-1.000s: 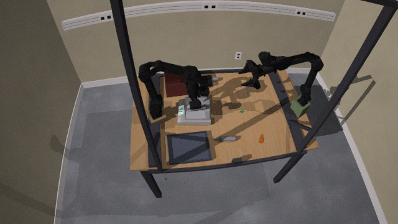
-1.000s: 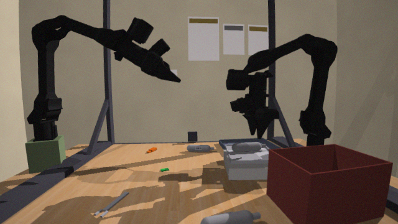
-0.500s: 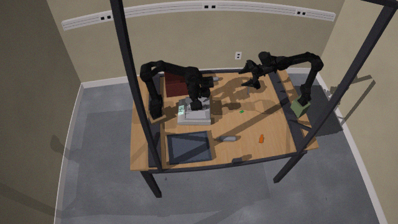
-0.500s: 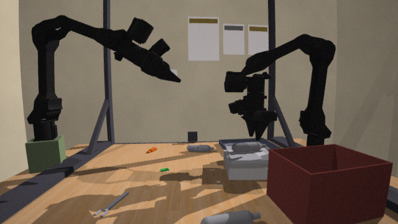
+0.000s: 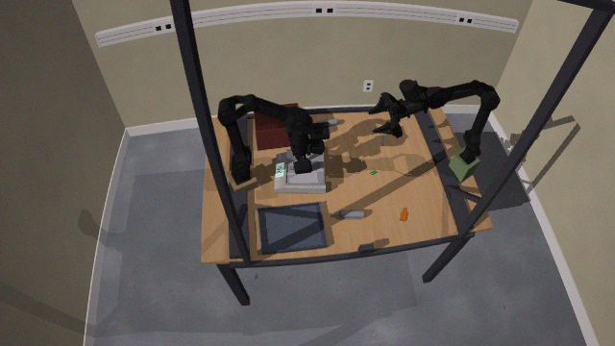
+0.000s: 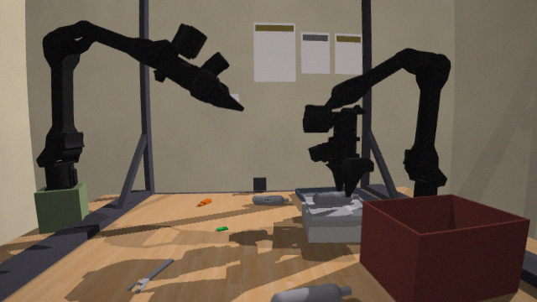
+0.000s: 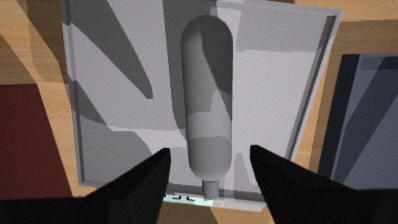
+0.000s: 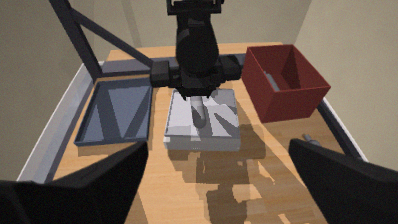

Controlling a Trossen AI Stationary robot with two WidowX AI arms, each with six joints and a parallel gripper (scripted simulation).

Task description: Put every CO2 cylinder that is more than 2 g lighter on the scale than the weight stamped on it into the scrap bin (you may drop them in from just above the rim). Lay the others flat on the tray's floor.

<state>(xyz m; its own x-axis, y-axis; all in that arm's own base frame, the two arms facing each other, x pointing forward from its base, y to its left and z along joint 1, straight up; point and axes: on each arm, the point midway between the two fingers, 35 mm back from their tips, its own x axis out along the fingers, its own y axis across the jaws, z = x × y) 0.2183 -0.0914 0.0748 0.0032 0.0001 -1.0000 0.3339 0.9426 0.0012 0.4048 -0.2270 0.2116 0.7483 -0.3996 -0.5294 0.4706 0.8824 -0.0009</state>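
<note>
Right now my left hand is 24 cm short of the red scrap bin, 9 cm above it and 8 cm to the right of it. Also, from my left hand: orange piece 40 cm to the right, 20 cm behind, 11 cm below; tray 23 cm behind, 11 cm below, 5 cm to the left; green piece 31 cm to the right, 12 cm below, 1 cm ahead.
</note>
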